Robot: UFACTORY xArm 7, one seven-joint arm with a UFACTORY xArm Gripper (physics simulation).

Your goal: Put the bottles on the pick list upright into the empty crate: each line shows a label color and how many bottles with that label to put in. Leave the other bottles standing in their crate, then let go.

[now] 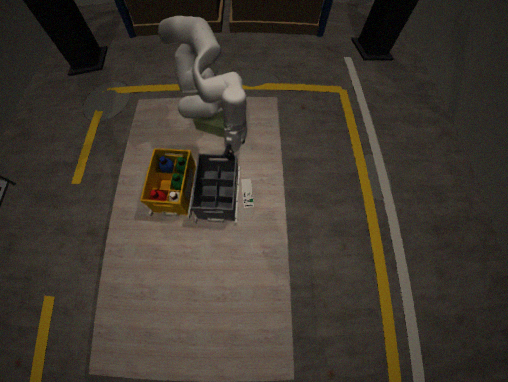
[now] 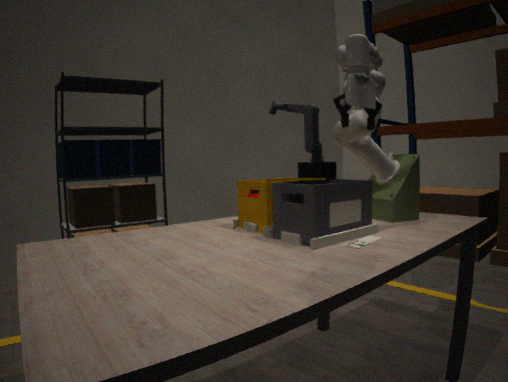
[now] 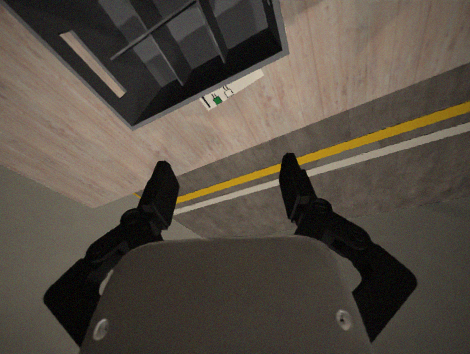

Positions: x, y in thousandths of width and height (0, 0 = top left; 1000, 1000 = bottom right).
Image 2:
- my gripper: 706, 336
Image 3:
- my gripper: 484, 482
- pick list: 450, 284
